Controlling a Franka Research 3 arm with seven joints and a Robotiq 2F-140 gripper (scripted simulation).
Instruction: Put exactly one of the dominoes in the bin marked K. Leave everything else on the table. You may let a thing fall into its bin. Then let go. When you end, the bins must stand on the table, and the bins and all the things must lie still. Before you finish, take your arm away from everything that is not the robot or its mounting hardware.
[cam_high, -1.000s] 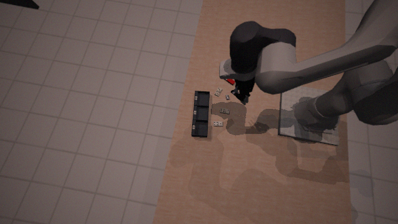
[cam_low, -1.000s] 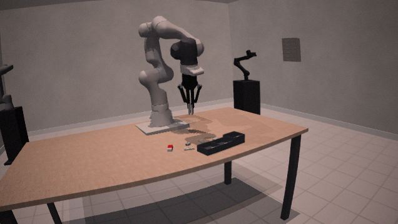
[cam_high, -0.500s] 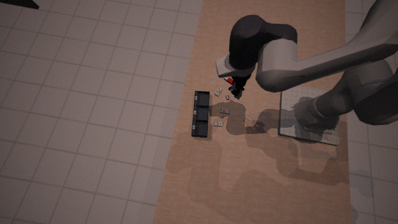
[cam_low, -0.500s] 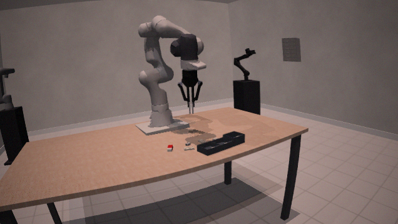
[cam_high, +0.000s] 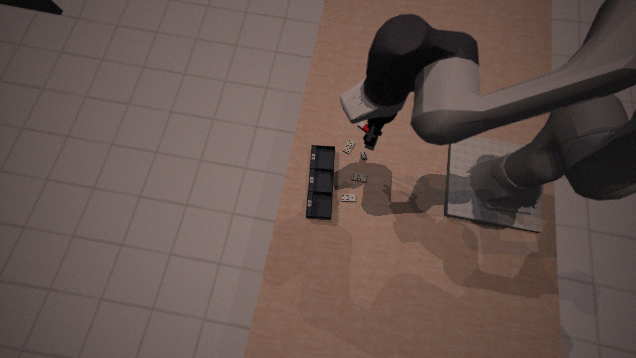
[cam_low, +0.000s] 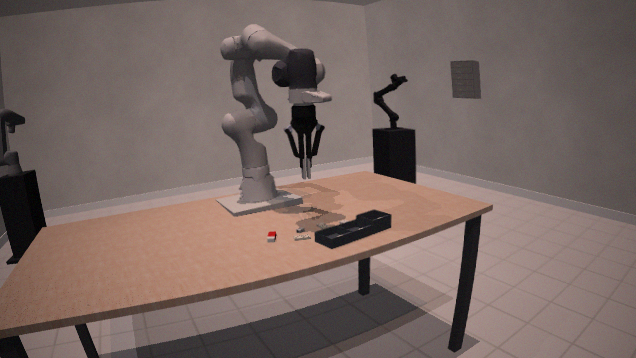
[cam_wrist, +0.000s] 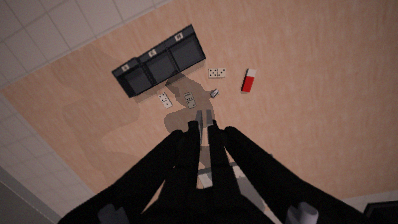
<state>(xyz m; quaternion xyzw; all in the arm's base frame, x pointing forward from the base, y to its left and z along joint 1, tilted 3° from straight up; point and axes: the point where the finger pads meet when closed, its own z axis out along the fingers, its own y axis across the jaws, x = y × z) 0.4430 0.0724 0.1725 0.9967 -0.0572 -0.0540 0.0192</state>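
Now: hand 12 cm short of the bin, 11 cm to the right of it and 19 cm above it. Round my hand: red-and-white block (2 cm ahead, 14 cm to the right, 20 cm below); white domino (1 cm ahead, 13 cm to the left, 20 cm below); grey piece (4 cm to the right, 20 cm below).
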